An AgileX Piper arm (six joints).
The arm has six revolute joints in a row. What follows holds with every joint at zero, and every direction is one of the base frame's. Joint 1 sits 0.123 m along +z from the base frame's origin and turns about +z. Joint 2 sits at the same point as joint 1 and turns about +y. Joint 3 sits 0.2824 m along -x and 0.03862 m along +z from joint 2 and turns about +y. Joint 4 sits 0.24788 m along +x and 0.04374 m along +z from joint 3 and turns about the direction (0.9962, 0, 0.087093). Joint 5 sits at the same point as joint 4 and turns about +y. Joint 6 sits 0.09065 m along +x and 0.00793 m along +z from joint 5 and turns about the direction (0.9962, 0, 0.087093). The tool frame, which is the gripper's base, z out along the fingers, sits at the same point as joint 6; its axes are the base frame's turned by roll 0, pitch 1.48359 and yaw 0 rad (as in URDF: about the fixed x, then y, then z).
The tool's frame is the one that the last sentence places.
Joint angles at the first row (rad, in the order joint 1, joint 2, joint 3, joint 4, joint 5, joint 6):
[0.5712 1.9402 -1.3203 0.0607 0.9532 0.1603]
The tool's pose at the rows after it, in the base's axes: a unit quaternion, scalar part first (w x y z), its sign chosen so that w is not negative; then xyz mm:
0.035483 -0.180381 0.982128 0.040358 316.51 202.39 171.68
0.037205 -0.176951 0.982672 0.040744 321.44 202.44 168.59
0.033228 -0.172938 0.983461 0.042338 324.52 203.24 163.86
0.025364 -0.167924 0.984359 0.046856 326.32 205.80 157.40
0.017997 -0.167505 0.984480 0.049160 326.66 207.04 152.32
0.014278 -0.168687 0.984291 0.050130 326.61 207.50 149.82
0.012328 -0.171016 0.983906 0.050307 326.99 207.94 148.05
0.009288 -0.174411 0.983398 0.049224 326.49 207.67 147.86
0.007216 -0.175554 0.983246 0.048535 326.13 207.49 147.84
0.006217 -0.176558 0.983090 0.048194 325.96 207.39 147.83
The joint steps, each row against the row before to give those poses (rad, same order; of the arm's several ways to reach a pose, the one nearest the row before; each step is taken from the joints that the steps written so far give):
[-0.0142 0.0086 -0.0057 0.0000 -0.0129 0.0000]
[-0.0066 0.0171 -0.0140 0.0000 -0.0063 0.0000]
[-0.0039 0.0186 -0.0100 0.0074 -0.0023 0.0000]
[0.0001 0.0224 -0.0088 0.0172 -0.0019 0.0000]
[0.0000 0.0146 -0.0021 0.0122 -0.0001 -0.0065]
[0.0000 0.0065 0.0001 0.0058 0.0000 -0.0060]
[0.0000 0.0057 -0.0019 0.0023 0.0000 -0.0062]
[0.0000 0.0004 0.0000 0.0000 0.0064 -0.0066]
[0.0000 0.0000 0.0000 0.0000 0.0044 -0.0021]
[-0.0001 0.0000 0.0000 0.0000 0.0022 -0.0020]

